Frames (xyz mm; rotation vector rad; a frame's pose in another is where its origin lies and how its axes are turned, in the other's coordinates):
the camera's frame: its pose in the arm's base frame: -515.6 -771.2 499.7 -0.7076 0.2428 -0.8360
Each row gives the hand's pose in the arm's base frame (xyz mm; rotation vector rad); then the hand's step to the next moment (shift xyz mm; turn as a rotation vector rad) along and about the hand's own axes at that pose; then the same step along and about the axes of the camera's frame.
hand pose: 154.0 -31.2 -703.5 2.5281 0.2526 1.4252
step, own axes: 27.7 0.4 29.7 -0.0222 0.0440 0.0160
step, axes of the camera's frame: 24.1 20.0 25.8 0.0389 -0.0114 -0.0323
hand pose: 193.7 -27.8 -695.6 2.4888 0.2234 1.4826
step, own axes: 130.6 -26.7 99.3 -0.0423 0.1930 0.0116
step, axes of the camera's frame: 67.9 72.0 133.5 0.1435 -0.1038 -0.0883
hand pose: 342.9 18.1 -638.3 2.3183 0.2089 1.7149
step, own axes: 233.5 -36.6 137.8 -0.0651 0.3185 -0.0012
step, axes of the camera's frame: 84.9 47.5 255.7 0.2229 -0.1870 -0.1450
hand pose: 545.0 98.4 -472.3 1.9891 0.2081 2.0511
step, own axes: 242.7 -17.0 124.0 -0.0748 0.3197 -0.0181
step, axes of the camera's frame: 38.9 -45.9 266.4 0.2131 -0.1917 -0.1611
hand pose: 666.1 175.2 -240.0 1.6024 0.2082 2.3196
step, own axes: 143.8 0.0 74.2 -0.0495 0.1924 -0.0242
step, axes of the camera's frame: -7.2 -68.1 146.6 0.1210 -0.1164 -0.1089
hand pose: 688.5 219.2 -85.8 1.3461 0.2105 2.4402
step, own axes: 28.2 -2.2 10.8 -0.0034 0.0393 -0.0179
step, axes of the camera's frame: -9.8 -15.1 24.3 0.0130 -0.0298 -0.0286
